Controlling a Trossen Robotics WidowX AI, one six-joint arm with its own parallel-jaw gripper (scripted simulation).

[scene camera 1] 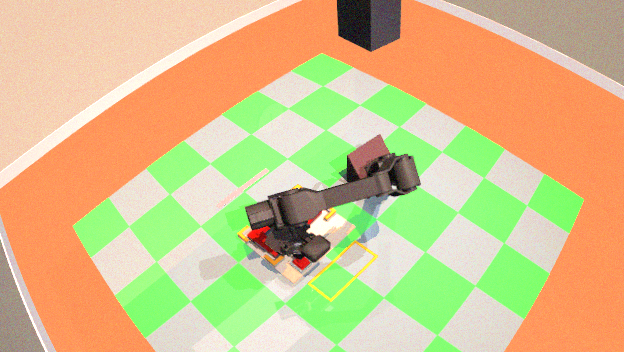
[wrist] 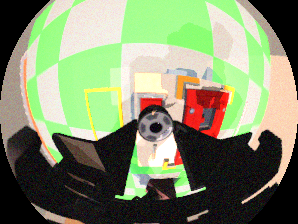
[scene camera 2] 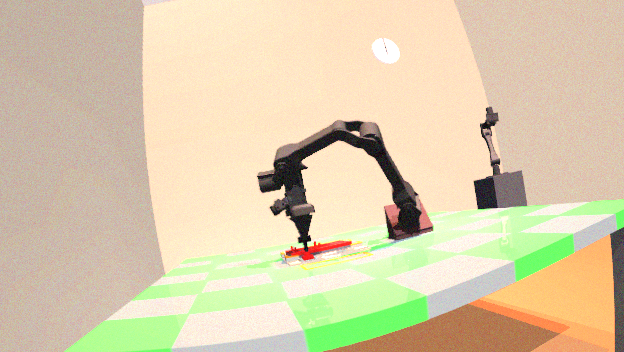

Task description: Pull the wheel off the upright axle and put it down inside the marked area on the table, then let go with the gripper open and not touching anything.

Path:
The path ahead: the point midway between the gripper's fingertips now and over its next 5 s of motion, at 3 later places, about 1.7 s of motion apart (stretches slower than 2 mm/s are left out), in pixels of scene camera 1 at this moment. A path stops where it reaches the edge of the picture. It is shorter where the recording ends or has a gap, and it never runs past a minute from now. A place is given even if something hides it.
My gripper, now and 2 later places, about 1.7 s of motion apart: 298,250; 332,248; 342,262

